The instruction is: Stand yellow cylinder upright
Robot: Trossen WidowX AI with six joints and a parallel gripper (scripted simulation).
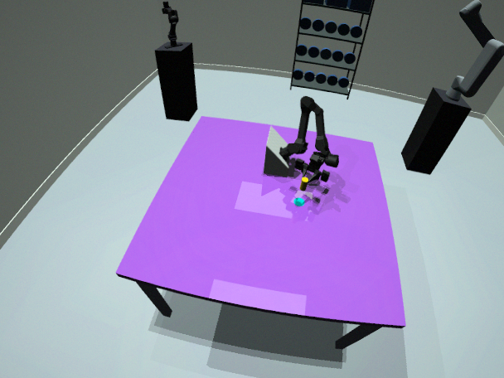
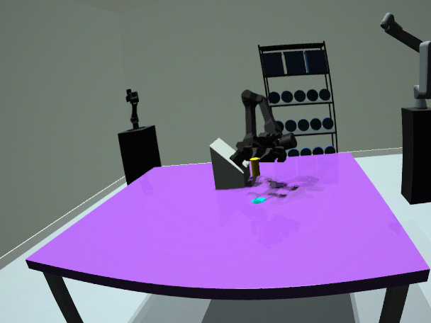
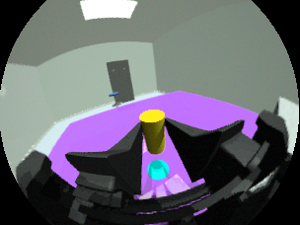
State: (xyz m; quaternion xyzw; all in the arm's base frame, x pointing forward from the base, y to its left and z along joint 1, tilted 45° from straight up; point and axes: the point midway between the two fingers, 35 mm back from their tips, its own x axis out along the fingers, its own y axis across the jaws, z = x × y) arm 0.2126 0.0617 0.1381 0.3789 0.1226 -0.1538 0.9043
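My gripper tip is now 160 mm above the cyan circle. Also, from my gripper tip: yellow tall cylinder 20 mm below.
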